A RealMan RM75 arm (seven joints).
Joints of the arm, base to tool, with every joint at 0 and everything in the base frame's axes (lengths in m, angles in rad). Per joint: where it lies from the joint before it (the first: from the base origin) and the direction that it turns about. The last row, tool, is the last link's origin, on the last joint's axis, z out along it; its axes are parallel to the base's.
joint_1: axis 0 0 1 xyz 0 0 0.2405
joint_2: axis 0 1 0 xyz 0 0 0
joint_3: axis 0 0 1 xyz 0 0 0.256
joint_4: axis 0 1 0 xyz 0 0 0
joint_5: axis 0 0 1 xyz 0 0 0.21
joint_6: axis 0 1 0 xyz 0 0 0
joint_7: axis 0 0 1 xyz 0 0 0.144
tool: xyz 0 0 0
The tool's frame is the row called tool.
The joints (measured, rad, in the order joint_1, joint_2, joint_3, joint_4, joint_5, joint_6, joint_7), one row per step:
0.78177, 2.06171, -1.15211, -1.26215, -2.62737, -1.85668, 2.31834
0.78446, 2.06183, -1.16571, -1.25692, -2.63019, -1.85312, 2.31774
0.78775, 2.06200, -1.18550, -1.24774, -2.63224, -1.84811, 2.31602
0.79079, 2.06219, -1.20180, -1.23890, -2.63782, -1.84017, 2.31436
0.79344, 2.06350, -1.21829, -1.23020, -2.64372, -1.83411, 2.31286
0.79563, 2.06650, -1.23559, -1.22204, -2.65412, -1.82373, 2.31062
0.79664, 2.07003, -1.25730, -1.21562, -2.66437, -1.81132, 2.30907
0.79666, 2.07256, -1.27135, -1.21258, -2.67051, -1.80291, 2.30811
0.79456, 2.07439, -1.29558, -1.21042, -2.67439, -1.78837, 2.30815
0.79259, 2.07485, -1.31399, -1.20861, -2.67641, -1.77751, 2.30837
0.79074, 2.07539, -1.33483, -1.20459, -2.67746, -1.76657, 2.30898
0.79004, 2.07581, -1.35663, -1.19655, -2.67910, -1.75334, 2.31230
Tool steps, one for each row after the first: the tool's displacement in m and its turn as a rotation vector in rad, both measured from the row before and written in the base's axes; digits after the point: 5 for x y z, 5 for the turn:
-0.00040, -0.00004, -0.00222, -0.00795, -0.01046, 0.00641
-0.00029, -0.00036, -0.00350, -0.01353, -0.01350, 0.00853
0.00026, 0.00029, -0.00282, -0.00744, -0.01410, 0.00766
0.00033, -0.00023, -0.00316, -0.00967, -0.01423, 0.00656
0.00056, 0.00013, -0.00356, -0.00626, -0.01685, 0.00925
0.00040, -0.00006, -0.00410, -0.00638, -0.01849, 0.01238
0.00019, -0.00010, -0.00265, -0.00353, -0.01108, 0.00873
0.00017, -0.00019, -0.00377, -0.00402, -0.01403, 0.01484
0.00035, -0.00016, -0.00261, -0.00293, -0.01037, 0.01071
0.00055, -0.00052, -0.00323, -0.00573, -0.01113, 0.00998
0.00093, -0.00034, -0.00369, -0.00474, -0.01228, 0.00722

